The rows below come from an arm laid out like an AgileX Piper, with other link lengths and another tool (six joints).
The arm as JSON. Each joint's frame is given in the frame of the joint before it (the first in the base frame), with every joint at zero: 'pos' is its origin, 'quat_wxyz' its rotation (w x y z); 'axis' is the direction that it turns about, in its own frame. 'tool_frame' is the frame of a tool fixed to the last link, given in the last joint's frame.
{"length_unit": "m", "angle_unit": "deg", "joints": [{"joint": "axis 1", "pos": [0.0, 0.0, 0.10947], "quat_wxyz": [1.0, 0.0, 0.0, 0.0], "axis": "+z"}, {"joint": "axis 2", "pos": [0.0, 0.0, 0.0], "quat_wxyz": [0.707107, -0.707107, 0.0, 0.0], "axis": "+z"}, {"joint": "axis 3", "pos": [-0.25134, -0.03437, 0.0], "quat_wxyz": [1.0, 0.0, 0.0, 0.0], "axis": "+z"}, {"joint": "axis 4", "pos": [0.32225, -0.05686, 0.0], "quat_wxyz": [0.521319, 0.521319, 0.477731, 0.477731], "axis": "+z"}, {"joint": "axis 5", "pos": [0.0, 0.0, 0.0], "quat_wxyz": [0.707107, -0.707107, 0.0, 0.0], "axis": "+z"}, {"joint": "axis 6", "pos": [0.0, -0.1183, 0.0], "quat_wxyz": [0.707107, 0.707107, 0.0, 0.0], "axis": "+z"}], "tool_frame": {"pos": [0.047, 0.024, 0.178], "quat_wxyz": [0.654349, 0.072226, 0.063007, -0.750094]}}
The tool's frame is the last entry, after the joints.
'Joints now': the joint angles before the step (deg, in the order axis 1, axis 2, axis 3, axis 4, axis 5, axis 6). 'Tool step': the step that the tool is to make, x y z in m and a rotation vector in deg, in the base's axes. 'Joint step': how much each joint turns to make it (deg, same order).
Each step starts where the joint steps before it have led.
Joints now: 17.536 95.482 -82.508 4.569 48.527 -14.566
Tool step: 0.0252 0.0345 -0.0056 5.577 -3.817 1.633
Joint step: 0.310 2.883 0.251 7.122 -8.100 -4.523
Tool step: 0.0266 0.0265 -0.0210 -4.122 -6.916 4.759
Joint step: 4.331 4.392 -0.099 -5.554 -9.414 -0.781
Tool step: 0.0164 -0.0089 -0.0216 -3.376 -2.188 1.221
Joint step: -0.118 3.085 0.000 -3.408 -3.817 -0.874
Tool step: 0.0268 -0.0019 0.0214 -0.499 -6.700 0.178
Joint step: 0.005 -0.360 -0.007 -4.483 -5.661 1.753
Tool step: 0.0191 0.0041 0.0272 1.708 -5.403 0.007
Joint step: -0.232 -0.885 -0.087 -0.706 -4.679 0.231
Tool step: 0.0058 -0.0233 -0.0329 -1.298 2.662 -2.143
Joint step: -2.037 3.012 -0.013 -0.843 -0.040 0.651
